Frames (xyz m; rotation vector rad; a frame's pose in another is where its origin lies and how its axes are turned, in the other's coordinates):
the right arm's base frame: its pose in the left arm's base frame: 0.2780 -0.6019 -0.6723 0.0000 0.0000 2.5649
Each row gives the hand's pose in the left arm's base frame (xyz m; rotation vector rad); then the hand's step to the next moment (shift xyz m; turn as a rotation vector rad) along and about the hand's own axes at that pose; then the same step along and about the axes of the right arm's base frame.
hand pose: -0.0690 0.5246 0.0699 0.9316 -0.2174 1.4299
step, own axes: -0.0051 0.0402 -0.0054 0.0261 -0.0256 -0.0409
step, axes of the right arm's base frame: 0.0299 0.0260 0.0099 0.0170 -0.0481 -0.0202
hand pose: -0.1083 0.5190 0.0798 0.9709 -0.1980 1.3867
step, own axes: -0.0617 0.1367 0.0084 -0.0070 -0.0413 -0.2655
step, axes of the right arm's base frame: 0.0738 0.1278 0.0282 0.1592 -0.1089 -0.1872
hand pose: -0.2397 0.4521 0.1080 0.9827 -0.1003 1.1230
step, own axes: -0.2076 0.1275 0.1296 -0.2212 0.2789 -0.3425
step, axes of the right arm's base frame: 0.0004 0.2720 0.0463 0.4421 0.1613 -0.1503
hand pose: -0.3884 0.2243 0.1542 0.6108 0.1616 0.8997
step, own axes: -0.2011 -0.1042 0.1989 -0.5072 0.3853 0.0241
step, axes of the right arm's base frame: -0.1759 0.2310 0.0810 0.3564 0.4981 0.1763
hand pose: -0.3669 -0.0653 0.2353 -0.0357 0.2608 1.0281
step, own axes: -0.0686 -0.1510 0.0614 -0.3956 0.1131 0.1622
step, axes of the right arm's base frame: -0.1588 0.0479 0.0613 0.0795 0.3495 0.2590
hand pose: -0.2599 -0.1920 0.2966 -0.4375 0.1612 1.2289
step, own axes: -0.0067 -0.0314 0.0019 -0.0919 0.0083 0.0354
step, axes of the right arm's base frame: -0.0298 -0.0034 0.0115 0.0011 0.0767 0.0624
